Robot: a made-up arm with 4 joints.
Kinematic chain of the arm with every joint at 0, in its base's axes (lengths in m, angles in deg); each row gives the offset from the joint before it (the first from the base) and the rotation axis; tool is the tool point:
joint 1: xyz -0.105 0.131 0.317 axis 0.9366 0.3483 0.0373
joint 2: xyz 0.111 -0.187 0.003 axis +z
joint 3: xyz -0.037 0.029 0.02 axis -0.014 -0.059 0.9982
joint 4: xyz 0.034 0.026 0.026 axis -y
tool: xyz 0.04 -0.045 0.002
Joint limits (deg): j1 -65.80..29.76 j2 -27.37..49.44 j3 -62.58..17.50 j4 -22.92..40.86
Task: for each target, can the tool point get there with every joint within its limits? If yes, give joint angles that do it. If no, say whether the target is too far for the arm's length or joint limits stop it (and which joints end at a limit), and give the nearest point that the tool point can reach.
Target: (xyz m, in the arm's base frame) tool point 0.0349 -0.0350 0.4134
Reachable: yes | joints -8.31 -1.49 1.27 21.99
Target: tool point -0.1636 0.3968 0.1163
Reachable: no: joint limits stop it (at a limit: joint 1, joint 2, joint 3, joint 4) | nearest point 0.0066 -0.0012 0.2658 | short by 0.458 m
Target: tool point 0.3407 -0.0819 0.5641
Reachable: no: too far | nearest point 0.0418 -0.0161 0.4450 | short by 0.328 m
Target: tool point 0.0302 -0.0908 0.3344
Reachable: yes | joints 4.64 39.93 -50.13 -13.67
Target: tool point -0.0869 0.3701 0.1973
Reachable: no: joint limits stop it (at a limit: joint 1, joint 2, joint 3) | nearest point -0.0522 0.1354 0.4961 | short by 0.382 m
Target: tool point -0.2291 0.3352 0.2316
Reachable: no: joint limits stop it (at a limit: joint 1, joint 2, joint 3) | nearest point -0.0574 0.1412 0.5026 | short by 0.375 m
